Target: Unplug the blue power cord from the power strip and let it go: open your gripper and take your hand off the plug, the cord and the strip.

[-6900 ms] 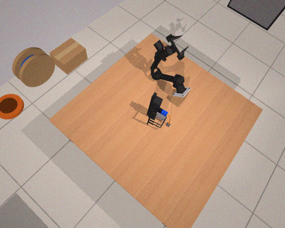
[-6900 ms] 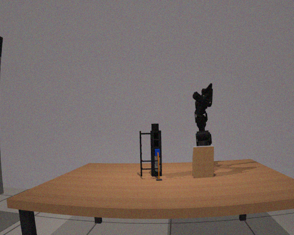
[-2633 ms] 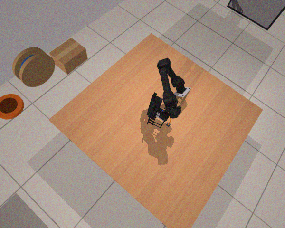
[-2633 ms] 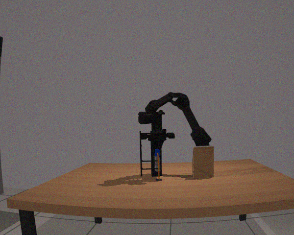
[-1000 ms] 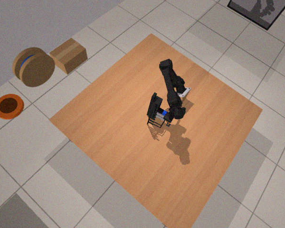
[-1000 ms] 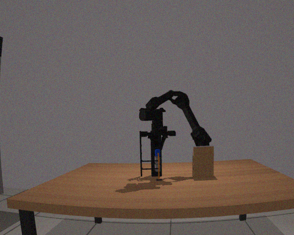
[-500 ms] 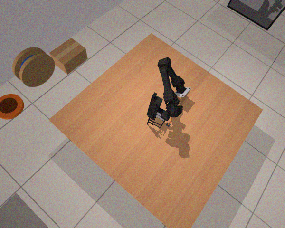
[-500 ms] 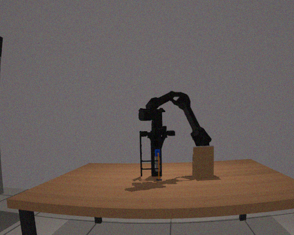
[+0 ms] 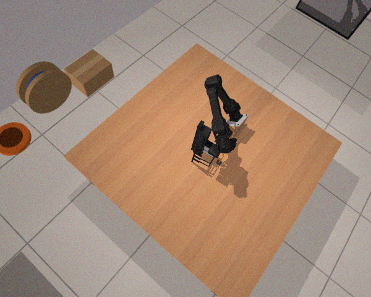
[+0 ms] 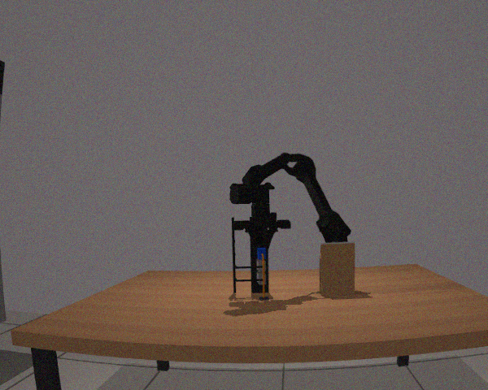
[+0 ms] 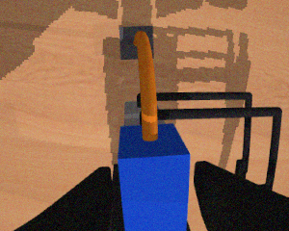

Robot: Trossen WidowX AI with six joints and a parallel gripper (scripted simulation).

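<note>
The blue plug lies 30 mm to the right of my gripper tip and 10 mm ahead of it.
</note>
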